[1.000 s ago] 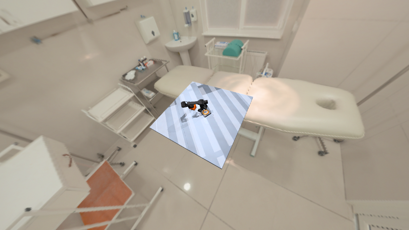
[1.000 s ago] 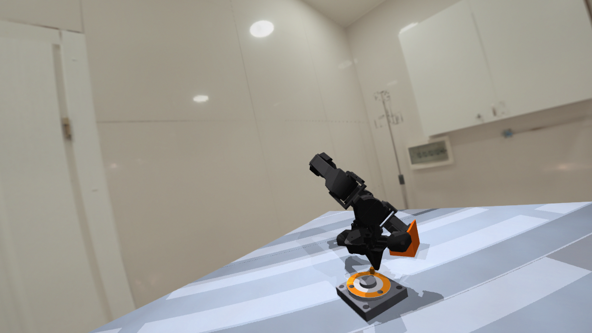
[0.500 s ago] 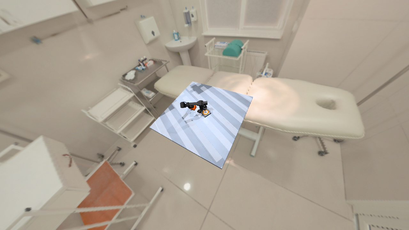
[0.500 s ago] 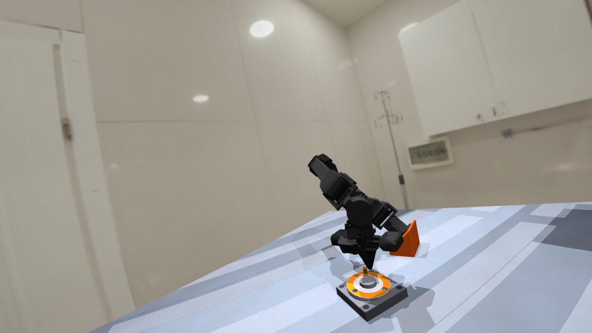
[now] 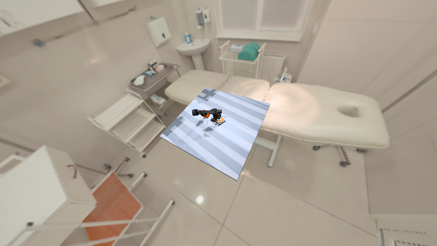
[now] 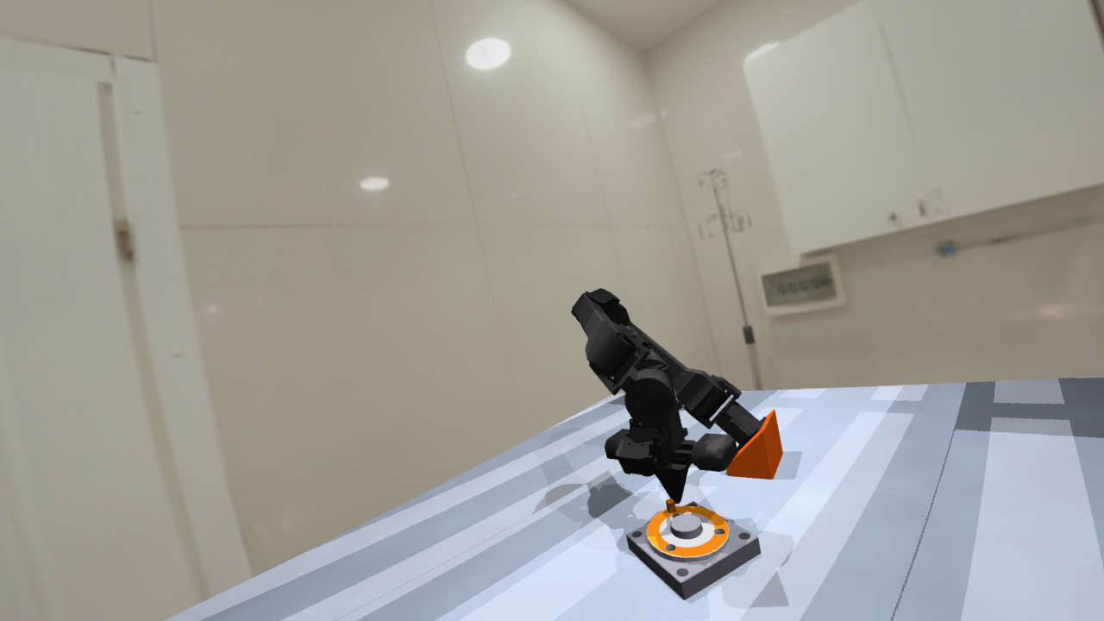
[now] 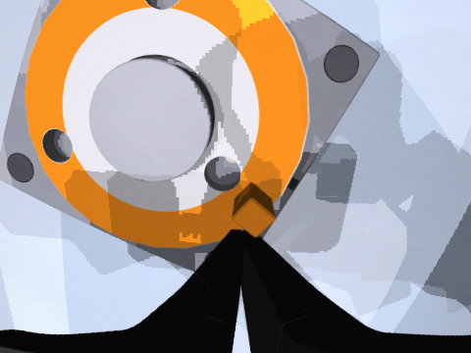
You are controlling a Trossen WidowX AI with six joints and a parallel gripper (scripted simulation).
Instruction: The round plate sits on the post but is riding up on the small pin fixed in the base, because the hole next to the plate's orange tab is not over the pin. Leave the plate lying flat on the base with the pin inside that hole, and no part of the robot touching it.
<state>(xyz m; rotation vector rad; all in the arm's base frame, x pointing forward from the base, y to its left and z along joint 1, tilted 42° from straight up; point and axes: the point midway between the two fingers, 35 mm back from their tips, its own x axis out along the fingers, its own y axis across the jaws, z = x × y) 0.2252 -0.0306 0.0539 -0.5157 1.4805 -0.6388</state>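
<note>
My gripper tip is 30 mm short of the round plate and 10 mm to the right of it. Round my gripper tip: square grey base: 40 mm ahead, 30 mm to the left, 20 mm below.
</note>
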